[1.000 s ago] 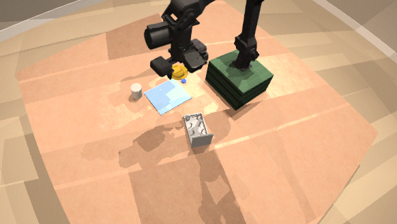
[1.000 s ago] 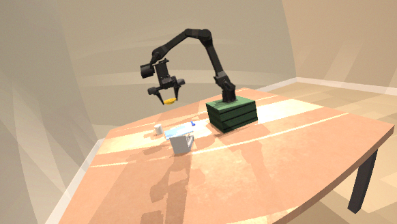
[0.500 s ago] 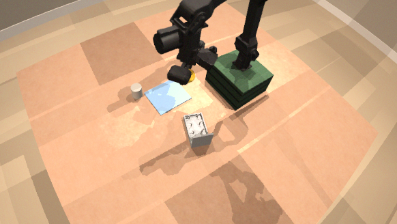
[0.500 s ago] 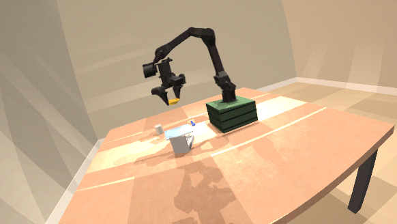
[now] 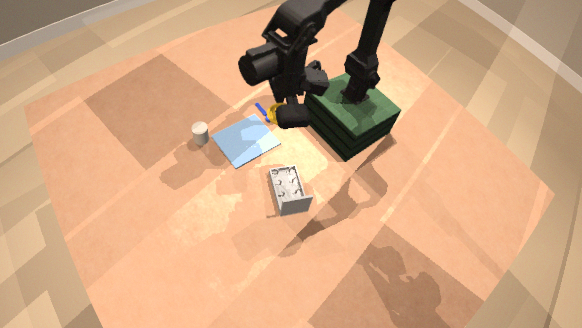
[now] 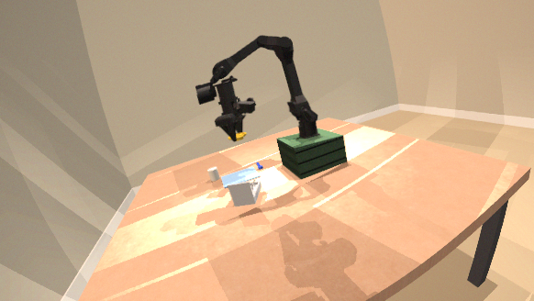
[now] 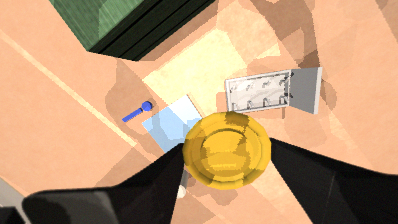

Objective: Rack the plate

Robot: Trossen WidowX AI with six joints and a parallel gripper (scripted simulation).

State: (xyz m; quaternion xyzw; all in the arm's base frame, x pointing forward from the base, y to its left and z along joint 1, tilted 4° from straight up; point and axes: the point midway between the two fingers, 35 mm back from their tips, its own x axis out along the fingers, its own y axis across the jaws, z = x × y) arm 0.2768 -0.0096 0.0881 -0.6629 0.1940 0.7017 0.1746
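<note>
The grey dish rack is 160 mm below my gripper tip, 90 mm to the left of it and 40 mm ahead of it. The rest, counted from my gripper tip: light blue mat 180 mm below, 110 mm to the right, 20 mm ahead; blue spoon 180 mm below, 150 mm to the right, 80 mm behind; yellow plate 10 mm above.
</note>
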